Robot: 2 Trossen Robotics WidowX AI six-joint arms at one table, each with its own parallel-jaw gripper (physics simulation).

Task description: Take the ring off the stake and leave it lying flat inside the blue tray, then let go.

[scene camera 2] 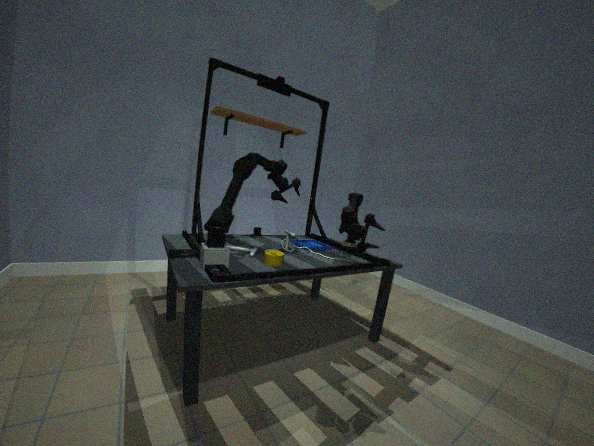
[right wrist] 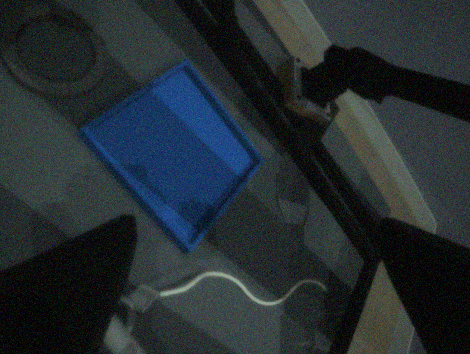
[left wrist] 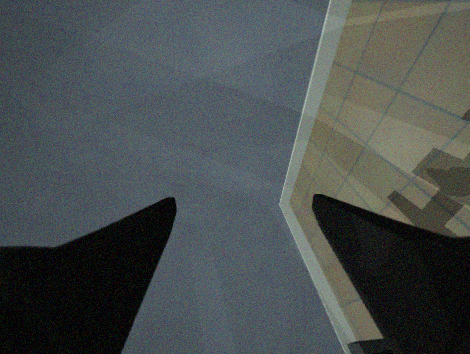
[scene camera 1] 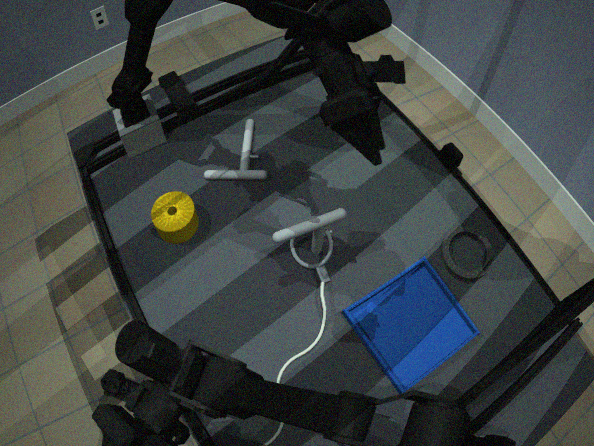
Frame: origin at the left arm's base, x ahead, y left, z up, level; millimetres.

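Seen in the pictures: left gripper, fingertip midpoint: [scene camera 2: 382,239] [left wrist: 244,202]; right gripper, fingertip midpoint: [scene camera 2: 293,199] [right wrist: 259,229] [scene camera 1: 380,156]; left arm's base, link origin: [scene camera 2: 350,241] [right wrist: 313,88]; right arm's base, link origin: [scene camera 2: 215,245] [scene camera 1: 134,113].
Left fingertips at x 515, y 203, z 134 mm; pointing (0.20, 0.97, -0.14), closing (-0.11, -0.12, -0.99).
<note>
Offsets run from my left fingertips to a thing's middle. "pt": to the spot under its first point.
A pale stake @(dx -90, dy -498, dz -154 mm) [scene camera 1: 300,229] with a crossbar stands mid-table in scene camera 1. A thin pale ring @(pt dx -113, dy -469, dz -163 mm) [scene camera 1: 314,266] with a clip and white cord surrounds its lower post. A separate dark ring @(pt dx -351, dy -579, dz -166 mm) [scene camera 1: 446,258] [right wrist: 16,75] lies flat beside the blue tray @(dx -325, dy -429, dz -169 mm) [scene camera 1: 420,315] [scene camera 2: 312,244] [right wrist: 165,145]; the tray holds nothing visible. My right gripper [scene camera 1: 378,159] [scene camera 2: 292,197] [right wrist: 259,229] is open and empty, above the table. My left gripper [scene camera 2: 378,238] [left wrist: 244,202] is open and empty, pointing at the wall and floor, away from these objects. My right wrist view's left finger partly hides the stake.
A yellow spool @(dx +174, dy -456, dz -156 mm) [scene camera 1: 173,215] [scene camera 2: 274,258] stands at the left in scene camera 1. A second pale T-shaped piece @(dx +138, dy -670, dz -171 mm) [scene camera 1: 246,150] lies above it. A white cord @(pt dx -161, dy -394, dz -157 mm) [scene camera 1: 324,310] [right wrist: 240,287] runs across the table under my left arm. Dark frame bars [scene camera 1: 107,230] edge the table.
</note>
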